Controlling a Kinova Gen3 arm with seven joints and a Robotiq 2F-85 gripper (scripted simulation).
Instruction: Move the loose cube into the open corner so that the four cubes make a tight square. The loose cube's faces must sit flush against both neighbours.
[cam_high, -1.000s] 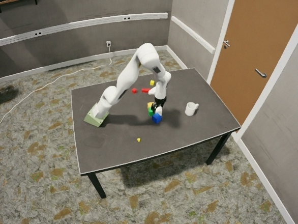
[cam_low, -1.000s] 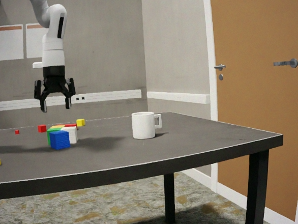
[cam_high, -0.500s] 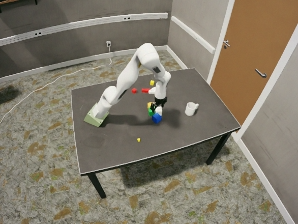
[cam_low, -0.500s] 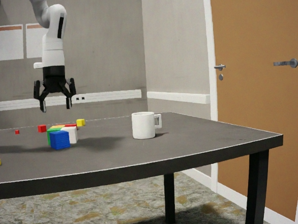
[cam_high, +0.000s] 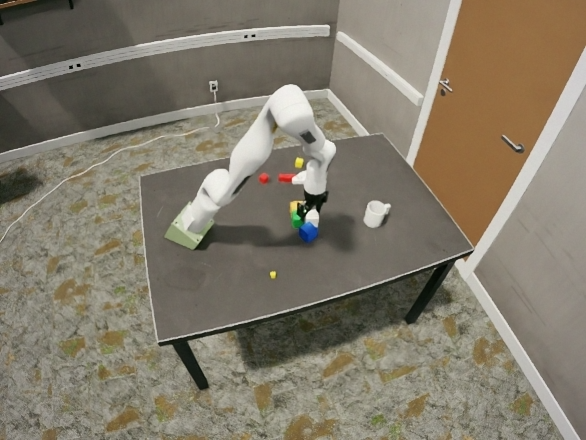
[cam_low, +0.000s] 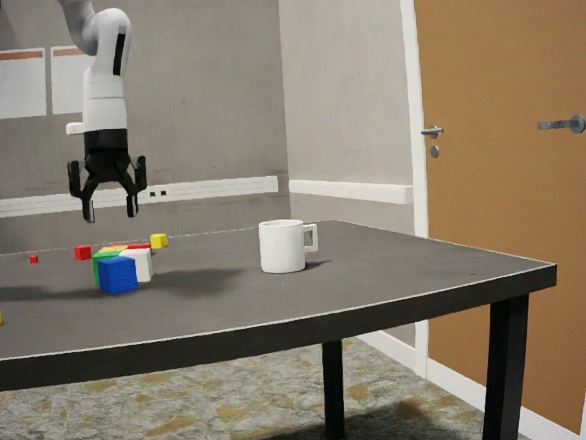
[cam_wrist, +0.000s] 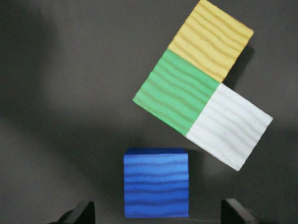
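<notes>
My gripper is now 10 cm above the blue cube. Round my hand: white mug (30 cm ahead, 7 cm to the right, 9 cm below); tiny yellow cube (22 cm behind, 10 cm to the right, 12 cm below); red bar (12 cm ahead, 33 cm to the left, 12 cm below).
</notes>
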